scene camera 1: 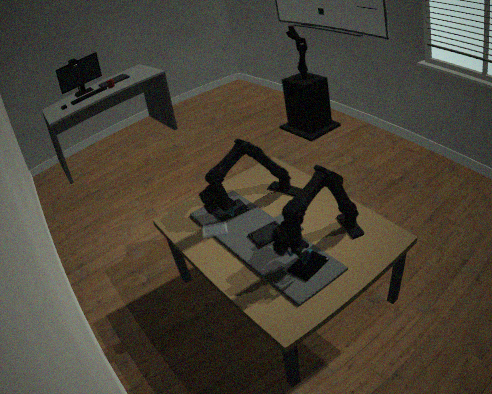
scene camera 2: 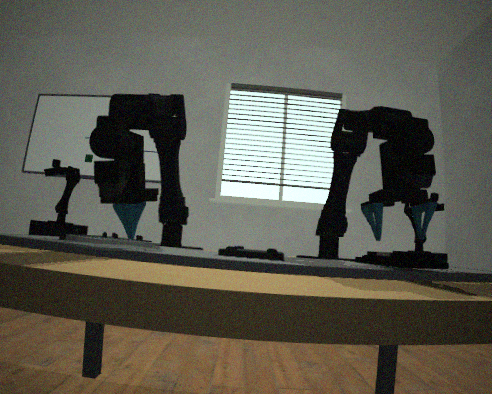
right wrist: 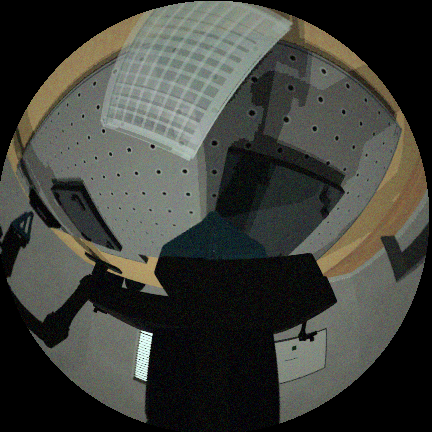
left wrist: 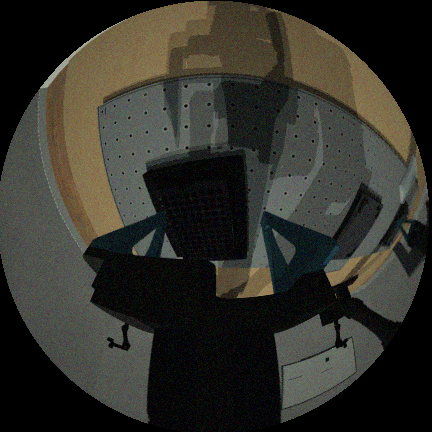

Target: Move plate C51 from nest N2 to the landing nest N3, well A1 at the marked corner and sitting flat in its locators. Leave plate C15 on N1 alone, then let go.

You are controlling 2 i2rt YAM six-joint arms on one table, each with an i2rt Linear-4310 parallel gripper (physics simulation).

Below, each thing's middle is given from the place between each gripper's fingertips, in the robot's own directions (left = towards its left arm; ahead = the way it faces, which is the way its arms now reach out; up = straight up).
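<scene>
With the dark nest [right wrist: 74, 200], my left hand is 29 cm to the left of it, 6 cm past it and 4 cm above it. The pale gridded plate [scene camera 2: 97, 243] is 52 cm to the right of my left hand, 10 cm ahead of it and 5 cm below it.
The pale gridded plate is 2 cm to the left of my right hand, 13 cm ahead of it and 1 cm below it. As for the dark nest, it is 3 cm behind my right hand and 25 cm to the left of it.
</scene>
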